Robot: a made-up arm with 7 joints.
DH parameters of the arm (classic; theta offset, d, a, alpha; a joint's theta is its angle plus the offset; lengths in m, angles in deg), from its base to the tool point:
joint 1: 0 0.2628 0 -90
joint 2: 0 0 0 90
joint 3: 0 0.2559 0.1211 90
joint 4: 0 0 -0.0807 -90
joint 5: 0 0.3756 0 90
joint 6: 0 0 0.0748 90
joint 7: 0 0 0 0
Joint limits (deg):
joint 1: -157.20..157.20
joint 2: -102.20..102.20
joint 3: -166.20..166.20
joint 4: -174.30..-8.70
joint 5: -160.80..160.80
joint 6: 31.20..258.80
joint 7: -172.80..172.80
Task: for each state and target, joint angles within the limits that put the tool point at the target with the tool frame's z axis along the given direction. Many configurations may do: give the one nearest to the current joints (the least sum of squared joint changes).
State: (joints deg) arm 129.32 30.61 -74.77 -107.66 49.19 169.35 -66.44
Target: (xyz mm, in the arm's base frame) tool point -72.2 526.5 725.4 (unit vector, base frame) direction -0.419 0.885 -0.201
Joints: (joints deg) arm 147.90 16.92 -58.55 -64.58 52.86 145.75 -66.44
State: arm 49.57 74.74 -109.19 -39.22 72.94 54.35 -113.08
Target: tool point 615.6 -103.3 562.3 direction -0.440 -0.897 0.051
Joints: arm 27.65 102.20 -135.77 -80.31 31.06 100.73 -113.08
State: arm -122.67 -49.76 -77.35 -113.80 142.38 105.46 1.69
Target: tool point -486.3 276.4 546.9 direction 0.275 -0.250 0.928
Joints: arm -113.22 -45.31 -75.89 -103.12 122.53 73.53 1.69
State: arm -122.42 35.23 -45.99 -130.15 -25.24 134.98 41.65
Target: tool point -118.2 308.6 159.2 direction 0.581 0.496 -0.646
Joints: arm -154.60 50.67 -83.75 -169.89 -21.71 181.61 41.65
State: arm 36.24 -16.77 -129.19 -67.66 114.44 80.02 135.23
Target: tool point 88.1 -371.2 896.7 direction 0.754 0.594 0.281
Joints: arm 47.67 -3.54 -119.82 -41.96 113.80 86.36 135.23
